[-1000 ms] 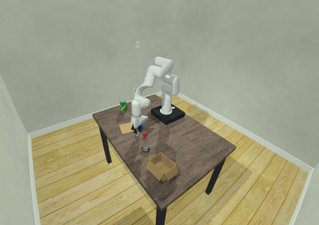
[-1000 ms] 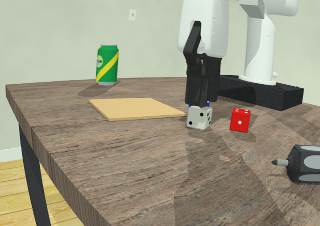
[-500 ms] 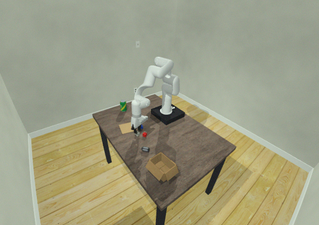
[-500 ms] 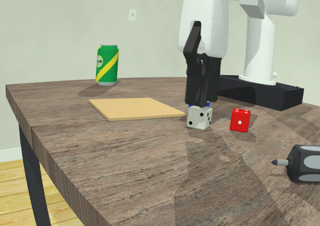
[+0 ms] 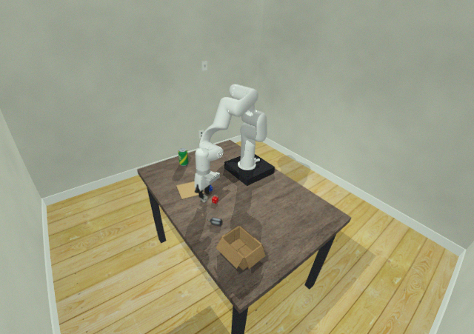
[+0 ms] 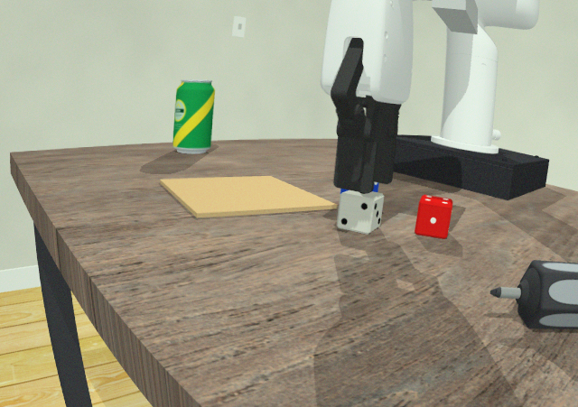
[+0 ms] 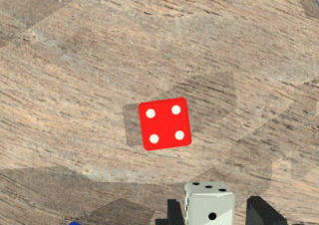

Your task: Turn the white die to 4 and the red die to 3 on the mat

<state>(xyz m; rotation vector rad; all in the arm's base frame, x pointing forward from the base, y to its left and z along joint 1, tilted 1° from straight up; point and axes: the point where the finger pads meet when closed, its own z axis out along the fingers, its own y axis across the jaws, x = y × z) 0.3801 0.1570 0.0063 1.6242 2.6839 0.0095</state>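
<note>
Now: the white die 40 mm below my hand. From my hand the other things lie so: red die (50 mm behind, 40 mm to the left, 40 mm below); then blue die (80 mm to the right, 70 mm behind, 40 mm below); then tan mat (130 mm to the right, 50 mm below, 50 mm ahead).
</note>
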